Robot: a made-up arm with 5 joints.
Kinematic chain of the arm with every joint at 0, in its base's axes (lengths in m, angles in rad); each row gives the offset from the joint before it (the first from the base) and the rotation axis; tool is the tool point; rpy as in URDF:
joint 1: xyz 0.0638 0 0.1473 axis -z
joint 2: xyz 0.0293 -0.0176 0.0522 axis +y
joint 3: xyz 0.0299 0 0.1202 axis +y
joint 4: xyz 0.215 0 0.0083 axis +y
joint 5: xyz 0.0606 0.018 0 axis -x
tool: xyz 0 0 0 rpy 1.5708 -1.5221 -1.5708
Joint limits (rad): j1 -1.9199..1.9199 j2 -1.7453..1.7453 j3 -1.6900..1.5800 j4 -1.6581..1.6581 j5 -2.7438..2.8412
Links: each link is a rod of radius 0.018 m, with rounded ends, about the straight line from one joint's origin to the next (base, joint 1, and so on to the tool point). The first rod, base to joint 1, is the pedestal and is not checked.
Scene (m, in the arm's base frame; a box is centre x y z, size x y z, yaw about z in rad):
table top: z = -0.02
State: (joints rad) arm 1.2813 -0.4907 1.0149 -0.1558 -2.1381
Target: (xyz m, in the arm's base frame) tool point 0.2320 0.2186 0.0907
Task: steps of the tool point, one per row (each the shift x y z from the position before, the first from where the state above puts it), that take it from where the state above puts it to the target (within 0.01 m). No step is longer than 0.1 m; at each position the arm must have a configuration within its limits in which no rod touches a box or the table.
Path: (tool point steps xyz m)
1: 0.0644 0.0227 -0.0101
2: 0.0569 0.0407 -0.0111
3: 0.0441 0.0562 -0.0121
4: 0.0269 0.0674 -0.0130
5: 0.0069 0.0734 -0.0139
6: -0.0143 0.0731 -0.0148
7: -0.0348 0.0666 -0.0155
8: -0.0525 0.0540 -0.0162

